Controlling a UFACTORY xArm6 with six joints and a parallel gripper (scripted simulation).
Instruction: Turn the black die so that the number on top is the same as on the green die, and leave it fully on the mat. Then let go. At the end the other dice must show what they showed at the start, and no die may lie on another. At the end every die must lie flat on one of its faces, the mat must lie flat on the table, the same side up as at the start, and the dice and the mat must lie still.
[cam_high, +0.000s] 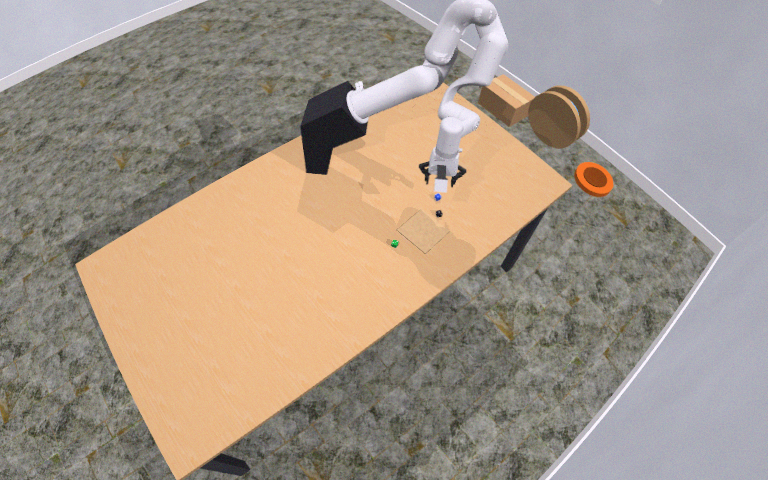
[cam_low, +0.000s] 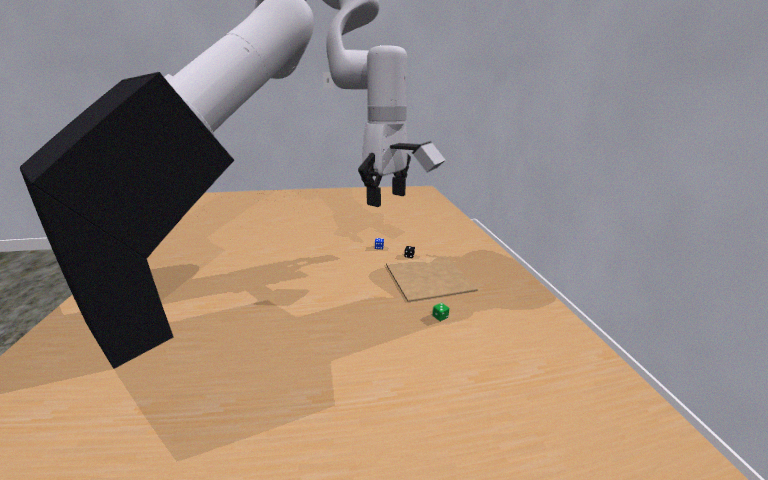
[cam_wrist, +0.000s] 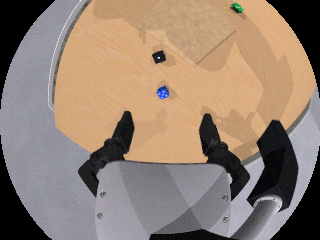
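Right now the black die is 12 cm below my hand and 6 cm ahead of it. The rest, counted from my hand: green die 20 cm to the right, 14 cm ahead, 12 cm below; blue die 12 cm below, 2 cm to the left, 2 cm behind; tan mat 13 cm below, 11 cm ahead, 8 cm to the right.
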